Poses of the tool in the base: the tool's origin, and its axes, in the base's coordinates. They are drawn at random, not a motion.
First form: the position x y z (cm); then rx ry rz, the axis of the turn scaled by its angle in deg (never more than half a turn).
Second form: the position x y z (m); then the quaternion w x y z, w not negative. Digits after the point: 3 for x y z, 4 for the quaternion.
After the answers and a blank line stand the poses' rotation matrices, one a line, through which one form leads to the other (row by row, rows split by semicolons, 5 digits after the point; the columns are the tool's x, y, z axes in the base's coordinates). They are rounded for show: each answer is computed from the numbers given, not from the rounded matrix.
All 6 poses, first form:
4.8 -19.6 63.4 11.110 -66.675 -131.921
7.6 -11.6 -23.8 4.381 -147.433 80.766
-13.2 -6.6 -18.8 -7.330 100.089 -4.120
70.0 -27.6 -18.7 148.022 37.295 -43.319
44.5 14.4 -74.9 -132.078 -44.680 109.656
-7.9 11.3 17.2 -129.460 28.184 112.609
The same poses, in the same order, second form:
0.048 -0.196 0.634 0.2737 0.0721 -0.4326 -0.8560
0.076 -0.116 -0.238 0.1031 0.0259 -0.8721 0.4777
-0.132 -0.066 -0.188 0.6398 -0.0561 0.7658 -0.0315
0.700 -0.276 -0.187 0.1850 0.9168 0.2310 -0.2683
0.445 0.144 -0.749 0.0228 -0.7444 -0.2518 0.6180
-0.079 0.113 0.172 0.0534 -0.7435 0.1619 0.6467

-0.83978 0.40621 -0.36024; -0.53096 -0.47583 0.70119; 0.11341 0.78012 0.61527
-0.97739 -0.14371 -0.15508; 0.05332 0.54222 -0.83854; 0.20460 -0.82786 -0.52230
-0.17494 -0.04556 0.98352; -0.12624 0.99172 0.02349; -0.97645 -0.12005 -0.17925
0.74934 0.52278 -0.40644; 0.32423 -0.82483 -0.46317; -0.57738 0.21529 -0.78758
0.10928 0.34669 -0.93159; 0.40311 -0.87214 -0.27728; -0.90861 -0.34523 -0.23506
0.11118 -0.30969 -0.94432; -0.17165 -0.94191 0.28869; -0.97886 0.13000 -0.15788

